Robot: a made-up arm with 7 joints. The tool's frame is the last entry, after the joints.
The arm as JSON. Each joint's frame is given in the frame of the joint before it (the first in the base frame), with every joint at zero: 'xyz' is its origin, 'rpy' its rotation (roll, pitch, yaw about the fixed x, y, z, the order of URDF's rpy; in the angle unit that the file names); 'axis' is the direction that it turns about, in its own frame. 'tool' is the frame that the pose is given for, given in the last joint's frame.
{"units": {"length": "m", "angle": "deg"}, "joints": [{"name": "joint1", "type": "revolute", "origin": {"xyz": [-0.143, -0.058, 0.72], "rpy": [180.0, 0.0, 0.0]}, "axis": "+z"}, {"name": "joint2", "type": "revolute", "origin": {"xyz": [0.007, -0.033, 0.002], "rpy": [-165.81, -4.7, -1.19]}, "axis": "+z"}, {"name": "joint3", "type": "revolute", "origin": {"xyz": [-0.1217, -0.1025, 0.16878], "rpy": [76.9, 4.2, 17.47]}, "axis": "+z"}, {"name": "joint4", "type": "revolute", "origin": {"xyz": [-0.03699, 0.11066, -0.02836], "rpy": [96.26, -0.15, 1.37]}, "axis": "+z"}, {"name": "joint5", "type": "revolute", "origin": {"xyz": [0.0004, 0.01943, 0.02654], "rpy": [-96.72, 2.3, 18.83]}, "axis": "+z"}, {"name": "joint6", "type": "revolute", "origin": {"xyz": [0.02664, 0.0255, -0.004], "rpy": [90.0, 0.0, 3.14]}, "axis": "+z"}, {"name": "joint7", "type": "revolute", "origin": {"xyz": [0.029, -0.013, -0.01], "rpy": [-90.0, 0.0, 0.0]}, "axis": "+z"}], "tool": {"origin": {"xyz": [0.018, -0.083, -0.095], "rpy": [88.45, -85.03, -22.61]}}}
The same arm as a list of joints. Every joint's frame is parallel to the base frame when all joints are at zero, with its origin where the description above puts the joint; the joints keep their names.
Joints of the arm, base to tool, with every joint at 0 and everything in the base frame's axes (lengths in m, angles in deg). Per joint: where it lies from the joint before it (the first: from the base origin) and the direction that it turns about. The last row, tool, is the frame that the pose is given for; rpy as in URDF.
joint1: xyz -0.1430 -0.0580 0.7200 axis -z
joint2: xyz 0.0070 0.0330 -0.0020 axis 0.084503 -0.243409 0.966236
joint3: xyz -0.1070 -0.1430 0.1480 axis 0.326301 -0.944704 -0.0326
joint4: xyz -0.0350 0.0140 0.1140 axis -0.094504 0.116904 -0.988637
joint5: xyz 0.0040 -0.0150 -0.0290 axis 0.0002 -1 0
joint6: xyz 0.0280 0.0040 0.0240 axis -z
joint7: xyz 0.0290 0.0130 0.0100 axis 0.0002 -1 0
tool: xyz 0.0180 0.0950 -0.0830 rpy 155.91 1.91 -85.40

